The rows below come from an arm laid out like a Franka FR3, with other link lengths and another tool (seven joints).
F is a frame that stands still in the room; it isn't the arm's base.
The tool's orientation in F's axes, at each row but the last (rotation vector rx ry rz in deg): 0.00, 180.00, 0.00; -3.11, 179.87, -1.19; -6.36, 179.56, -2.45; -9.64, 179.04, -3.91; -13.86, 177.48, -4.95; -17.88, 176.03, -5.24
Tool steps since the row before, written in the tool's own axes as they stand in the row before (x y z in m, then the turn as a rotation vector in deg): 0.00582, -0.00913, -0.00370, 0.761, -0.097, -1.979; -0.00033, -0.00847, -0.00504, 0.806, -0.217, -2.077; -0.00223, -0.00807, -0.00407, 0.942, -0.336, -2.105; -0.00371, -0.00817, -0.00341, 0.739, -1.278, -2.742; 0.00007, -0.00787, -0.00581, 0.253, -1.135, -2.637; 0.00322, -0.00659, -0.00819, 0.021, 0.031, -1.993
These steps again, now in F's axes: -0.00582, -0.00913, 0.00370, -0.761, -0.097, 1.979; 0.00061, -0.00839, 0.00515, -0.802, -0.217, 2.078; 0.00277, -0.00778, 0.00430, -0.929, -0.345, 2.109; 0.00452, -0.00757, 0.00380, -0.636, -1.231, 2.789; 0.00093, -0.00747, 0.00625, -0.174, -1.020, 2.690; -0.00231, -0.00666, 0.00844, -0.142, 0.133, 1.984
